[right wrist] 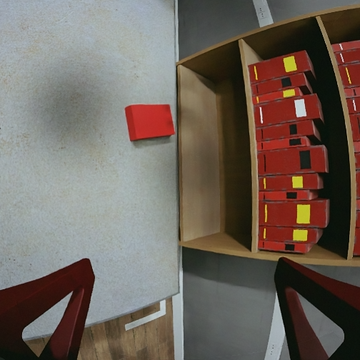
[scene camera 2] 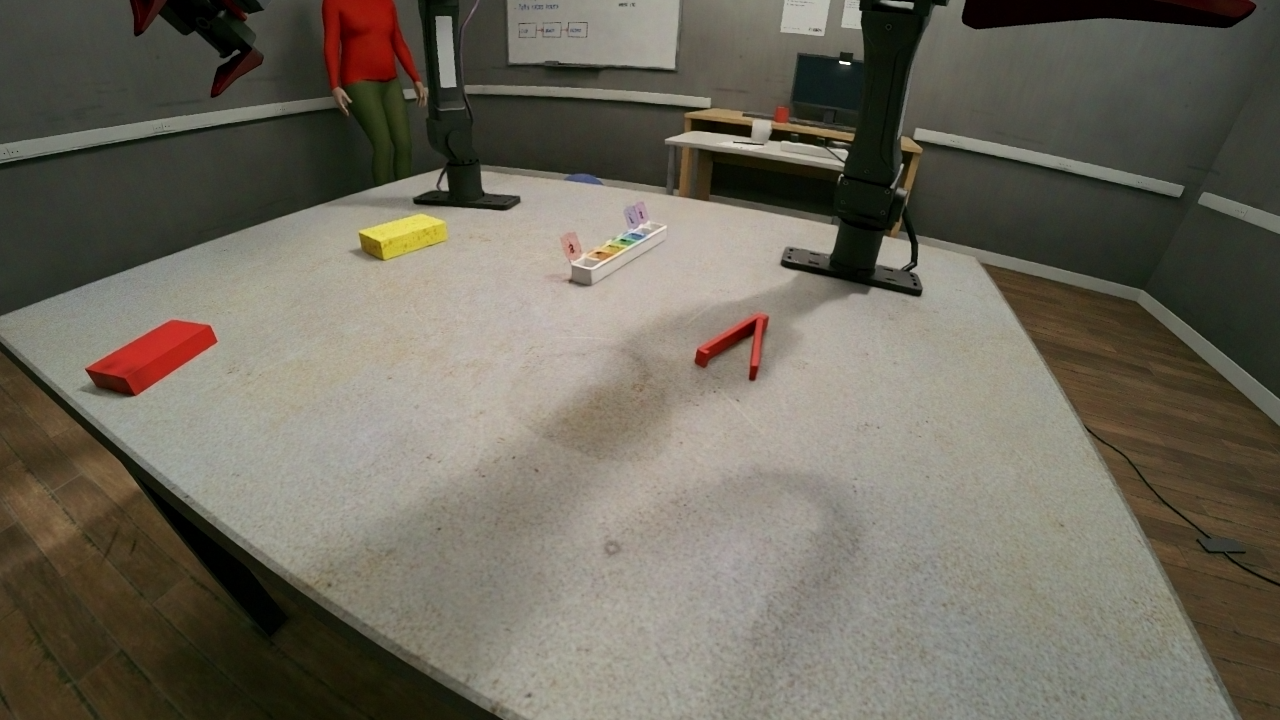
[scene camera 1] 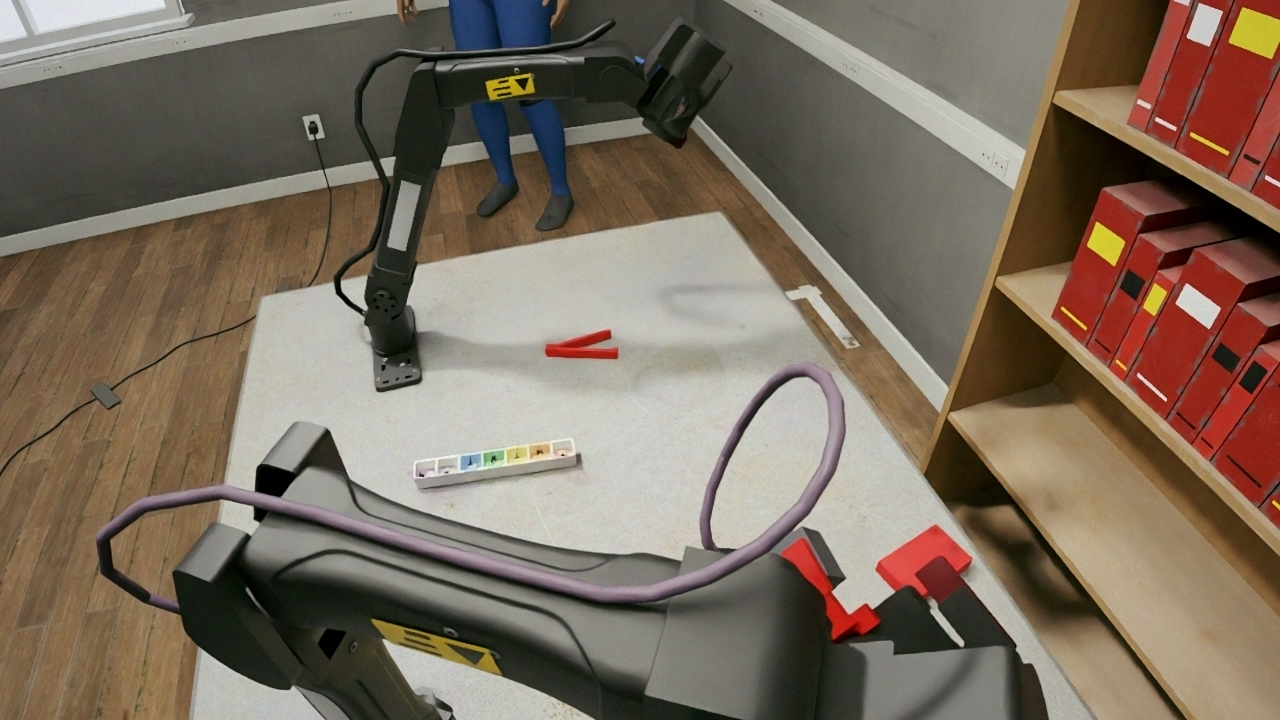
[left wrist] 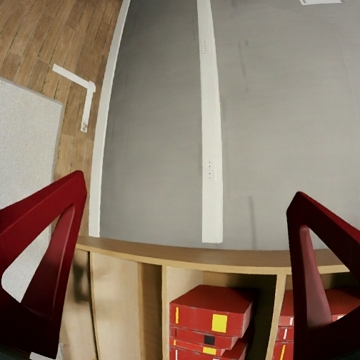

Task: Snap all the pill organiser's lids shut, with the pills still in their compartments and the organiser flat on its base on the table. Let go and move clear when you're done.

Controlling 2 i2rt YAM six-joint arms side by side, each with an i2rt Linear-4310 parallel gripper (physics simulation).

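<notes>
The white pill organiser lies flat on its base on the table. In scene camera 2 a pinkish-red lid stands up at its near end, and two purple lids stand up at its far end. The blue, green, yellow and orange lids between look down; whether they are snapped is too small to tell. The pills are too small to make out clearly. My left gripper is open and empty, high and well away from the organiser. My right gripper is open and empty, also raised away from it.
A red V-shaped object lies on the table between the organiser and the left arm's side. A red block lies near the table edge by the bookshelf. A yellow sponge-like block lies near the right arm's base.
</notes>
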